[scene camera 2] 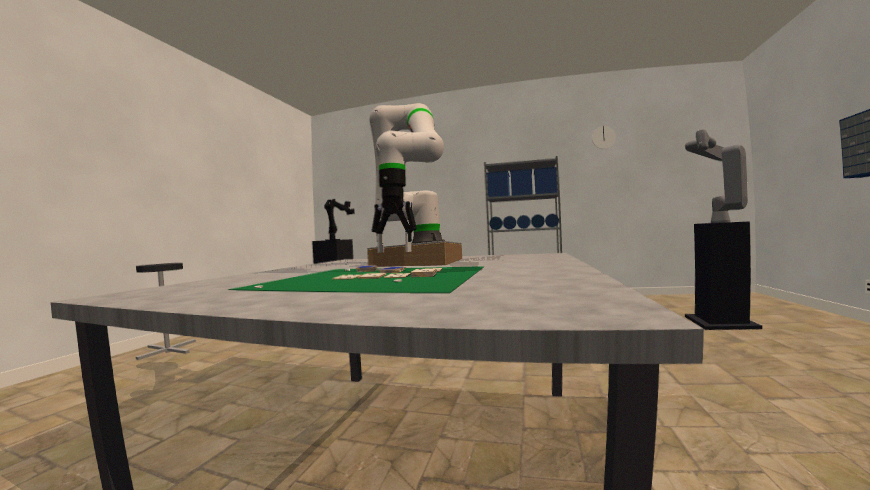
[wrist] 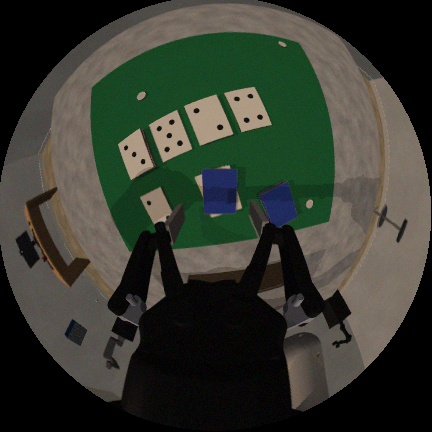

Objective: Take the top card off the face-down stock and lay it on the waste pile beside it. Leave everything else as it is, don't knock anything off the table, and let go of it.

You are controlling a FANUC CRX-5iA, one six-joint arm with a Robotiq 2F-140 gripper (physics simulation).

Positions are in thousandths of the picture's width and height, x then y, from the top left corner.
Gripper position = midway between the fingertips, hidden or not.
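Note:
The gripper (scene camera 2: 453, 515) appears a second time at (wrist: 499, 485). A two-pip card (wrist: 358, 466) is visible too, as is a green mat (scene camera 2: 516, 570), the mat (wrist: 689, 341) being in the wrist view as well.

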